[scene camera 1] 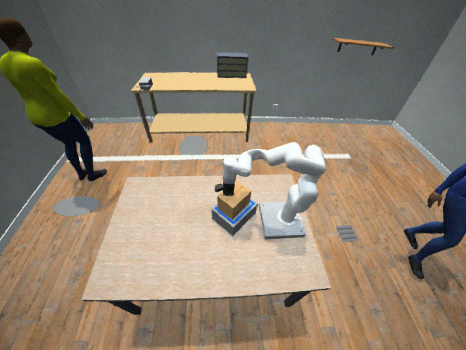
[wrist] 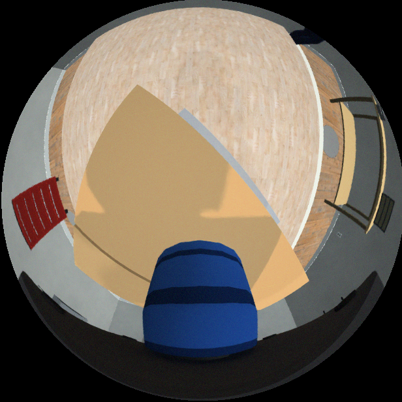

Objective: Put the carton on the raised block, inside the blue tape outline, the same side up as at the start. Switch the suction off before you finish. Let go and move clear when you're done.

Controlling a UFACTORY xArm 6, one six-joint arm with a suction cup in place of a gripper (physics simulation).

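Places are measured from the arm's base along level axes (x left, y ahead, z down), in centimetres.
Pixels of known places: arm's base at its link origin: (scene camera 1: 286,218).
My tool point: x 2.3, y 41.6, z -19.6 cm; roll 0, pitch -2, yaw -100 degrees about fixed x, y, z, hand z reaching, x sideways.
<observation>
Ahead of a thing's pixels: the offset from my tool point to its top centre. "*": to the spot under its first point. Level surfaces: height alone.
The brown carton @(dx -1.1, dy -4.2, dz -1.3 cm) (scene camera 1: 235,205) (wrist: 160,150) is over the raised block @(dx -0.9, dy -5.0, dz +11.7 cm) (scene camera 1: 223,220) (wrist: 188,115), upright and apparently resting on it. Blue tape @(* dx +4.6, dy -12.7, dz +11.8 cm) (scene camera 1: 245,214) shows along the block's two front sides, outside the carton's base; the carton hides the back sides. A grey strip of the block shows past one carton edge in the wrist view. My suction gripper (scene camera 1: 228,189) (wrist: 200,250) is shut on the carton, with its blue cup against the top face, towards the back left. The contact under the cup is hidden, and any small gap below the carton cannot be made out.
The arm's base plate (scene camera 1: 269,226) is just right of the block on the wooden table @(dz +23.8 cm) (scene camera 1: 150,250). Behind is a workbench (scene camera 1: 195,82) with a drawer unit (scene camera 1: 232,65). One person (scene camera 1: 40,95) stands at the left and another (scene camera 1: 452,215) at the right.
</observation>
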